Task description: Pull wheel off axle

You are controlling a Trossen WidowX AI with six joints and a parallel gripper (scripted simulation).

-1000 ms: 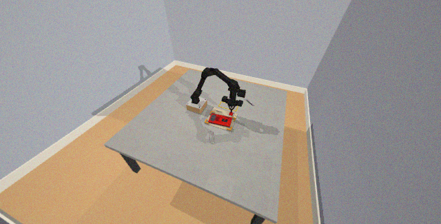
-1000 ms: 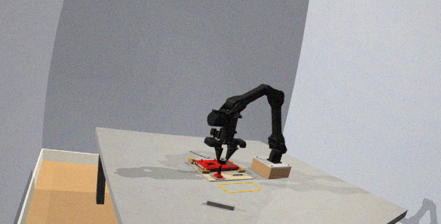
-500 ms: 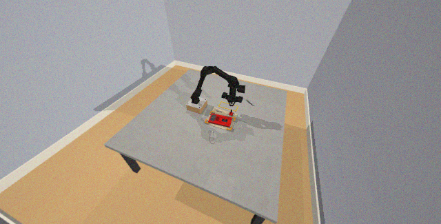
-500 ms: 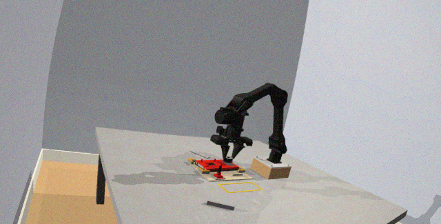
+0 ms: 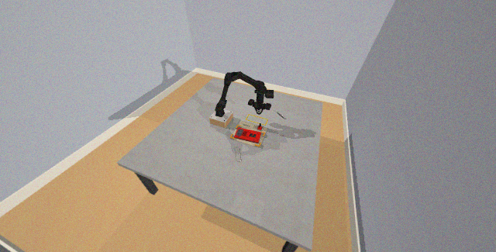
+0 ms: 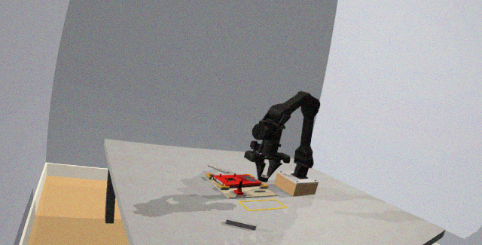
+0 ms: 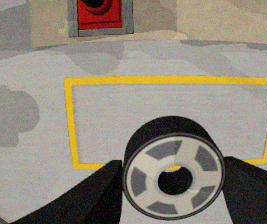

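Now: gripper tip 80 mm to the left of the upright axle, 80 mm above it and 40 mm short of it. Round my gripper tip: dark bar: 180 mm ahead, 150 mm to the left, 100 mm below; wheel: right at my gripper tip.
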